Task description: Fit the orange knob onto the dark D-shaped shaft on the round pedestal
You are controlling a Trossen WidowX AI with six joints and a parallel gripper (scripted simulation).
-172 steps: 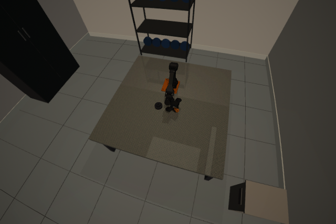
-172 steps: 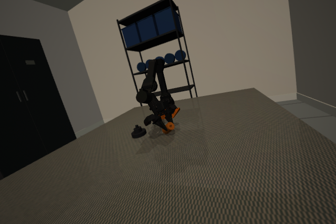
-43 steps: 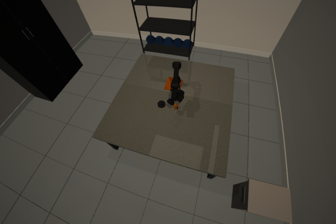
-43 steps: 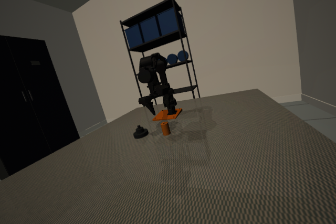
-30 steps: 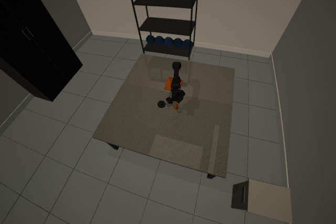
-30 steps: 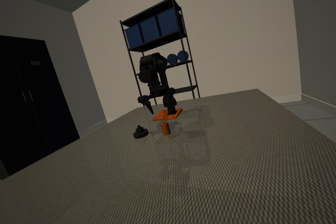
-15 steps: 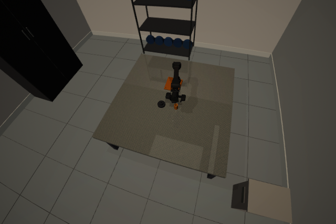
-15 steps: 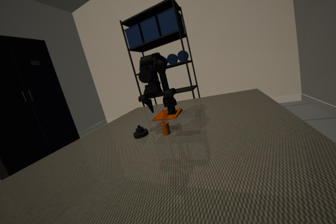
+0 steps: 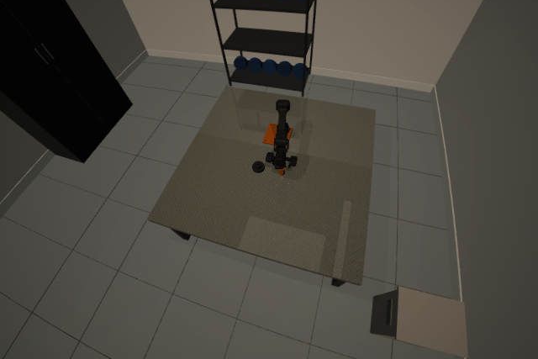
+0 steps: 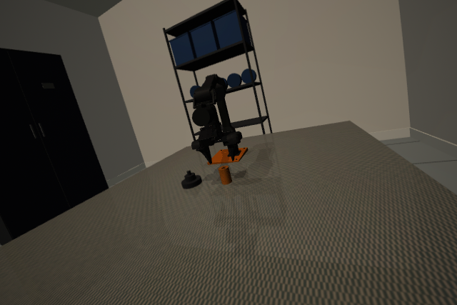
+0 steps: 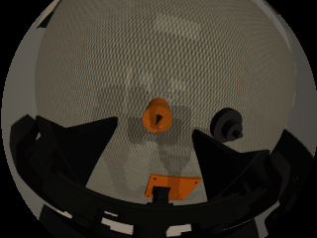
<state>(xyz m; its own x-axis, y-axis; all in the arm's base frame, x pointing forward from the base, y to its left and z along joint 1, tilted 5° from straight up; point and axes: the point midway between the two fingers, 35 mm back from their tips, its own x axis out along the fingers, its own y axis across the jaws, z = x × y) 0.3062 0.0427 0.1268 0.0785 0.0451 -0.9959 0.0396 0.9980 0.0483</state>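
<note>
My gripper tip is now 50 mm above the orange knob. The rest, counted from my gripper tip: pedestal 20 mm behind, 160 mm to the right, 50 mm below.
</note>
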